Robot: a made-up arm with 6 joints. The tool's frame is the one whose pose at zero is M.
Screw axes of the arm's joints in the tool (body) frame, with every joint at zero. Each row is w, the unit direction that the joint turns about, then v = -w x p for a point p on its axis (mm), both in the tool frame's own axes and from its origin. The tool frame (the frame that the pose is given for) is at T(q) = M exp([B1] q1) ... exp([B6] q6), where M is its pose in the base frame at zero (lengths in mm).
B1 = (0, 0, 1, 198.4, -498.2, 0)
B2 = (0, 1, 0, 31.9, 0, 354.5)
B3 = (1, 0, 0, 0, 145, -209.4)
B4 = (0, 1, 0, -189, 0, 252.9)
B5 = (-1, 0, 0, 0, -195.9, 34.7)
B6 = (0, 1, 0, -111, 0, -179.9)
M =
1 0 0 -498.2
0 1 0 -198.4
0 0 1 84.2
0 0 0 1
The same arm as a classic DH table. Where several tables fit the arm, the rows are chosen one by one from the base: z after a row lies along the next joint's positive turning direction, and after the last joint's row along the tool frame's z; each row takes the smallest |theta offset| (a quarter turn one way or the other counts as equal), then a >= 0, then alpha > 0; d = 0 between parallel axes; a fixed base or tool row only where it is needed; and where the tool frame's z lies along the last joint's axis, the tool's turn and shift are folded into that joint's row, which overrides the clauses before.
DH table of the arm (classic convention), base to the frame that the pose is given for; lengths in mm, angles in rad. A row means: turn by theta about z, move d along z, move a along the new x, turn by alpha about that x. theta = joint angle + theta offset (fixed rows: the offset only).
joint 1: d 52.3; theta_offset 0.0000; a -143.7; alpha -1.5708
joint 2: d 11.0; theta_offset -1.5708; a 176.9; alpha -1.5708
joint 3: d -101.6; theta_offset 0.0000; a 44.0; alpha 1.5708
joint 4: d -174.7; theta_offset 0.0000; a 6.9; alpha 1.5708
joint 5: d 432.8; theta_offset 0.0000; a -84.9; alpha -1.5708
joint 6: d -34.7; theta_offset 1.5708; a 179.9; alpha 1.5708
tool (fixed): d -111.0; theta_offset 0.0000; a 0.0; alpha 0.0000

